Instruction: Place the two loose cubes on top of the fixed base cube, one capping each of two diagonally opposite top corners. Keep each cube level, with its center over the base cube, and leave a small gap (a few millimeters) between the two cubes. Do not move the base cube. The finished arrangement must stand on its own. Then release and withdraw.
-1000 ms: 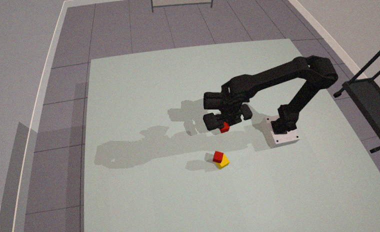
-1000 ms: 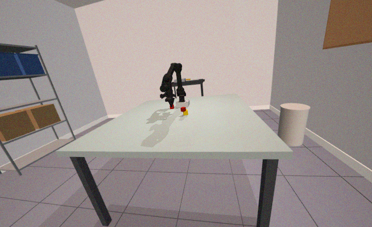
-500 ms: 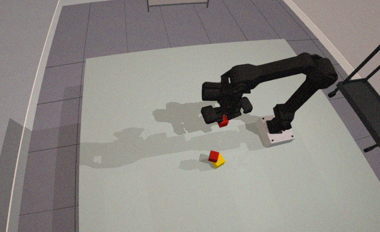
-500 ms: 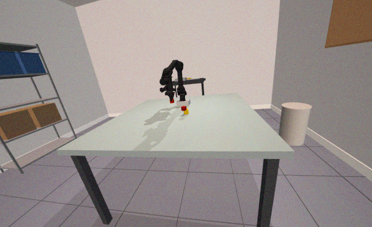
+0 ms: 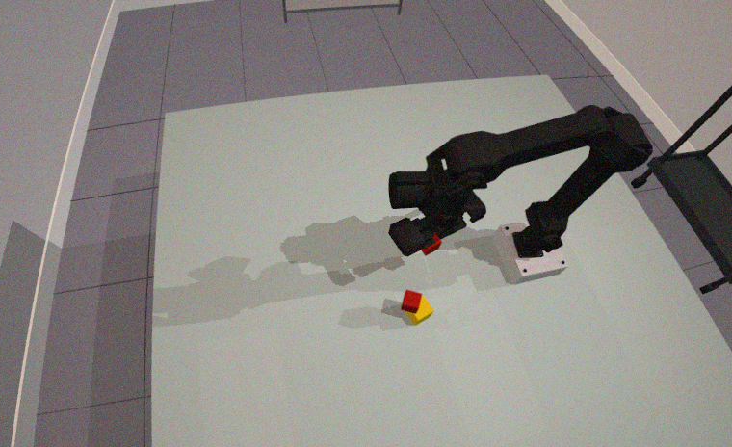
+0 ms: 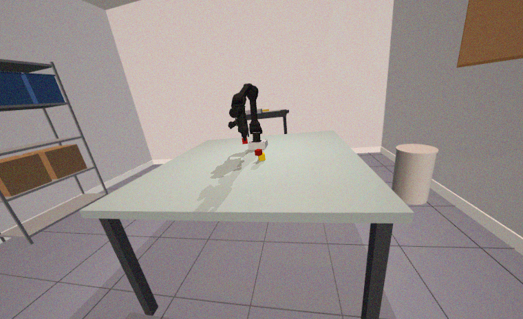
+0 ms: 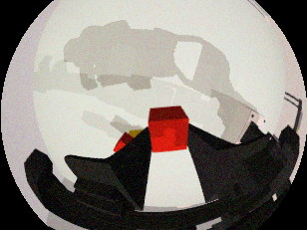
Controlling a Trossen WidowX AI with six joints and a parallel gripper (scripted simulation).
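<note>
My gripper tip is now 4 cm short of the red cube, 10 cm to the right of it and 7 cm above it. Also, from my gripper tip: yellow base cube: 2 cm ahead, 11 cm to the left, 11 cm below.
</note>
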